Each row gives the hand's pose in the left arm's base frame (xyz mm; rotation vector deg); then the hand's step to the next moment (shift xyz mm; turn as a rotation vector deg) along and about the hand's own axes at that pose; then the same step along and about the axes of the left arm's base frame.
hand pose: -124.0 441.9 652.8 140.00 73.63 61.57
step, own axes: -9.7 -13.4 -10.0 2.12 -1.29 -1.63
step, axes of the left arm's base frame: -18.9 -1.0 -3.9 -1.15 2.16 1.68
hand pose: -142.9 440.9 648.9 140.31 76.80 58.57
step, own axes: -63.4 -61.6 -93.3 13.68 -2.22 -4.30
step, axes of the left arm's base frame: -124.3 -30.4 11.7 0.69 11.44 8.90
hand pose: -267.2 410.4 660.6 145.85 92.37 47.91
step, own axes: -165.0 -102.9 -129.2 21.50 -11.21 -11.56
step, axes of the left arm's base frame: -196.9 -125.0 10.5 -7.49 20.33 15.88
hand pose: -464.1 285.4 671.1 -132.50 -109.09 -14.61
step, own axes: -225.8 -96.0 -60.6 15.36 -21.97 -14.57
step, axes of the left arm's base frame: -139.2 -210.7 10.3 -19.33 15.88 17.46
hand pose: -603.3 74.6 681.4 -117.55 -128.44 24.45
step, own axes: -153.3 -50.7 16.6 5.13 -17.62 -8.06
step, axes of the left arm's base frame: -36.9 -157.1 17.1 -15.62 5.09 11.48
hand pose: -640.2 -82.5 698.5 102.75 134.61 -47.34
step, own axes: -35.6 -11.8 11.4 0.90 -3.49 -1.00
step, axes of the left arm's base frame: -2.5 -38.3 7.8 -3.21 0.64 1.81
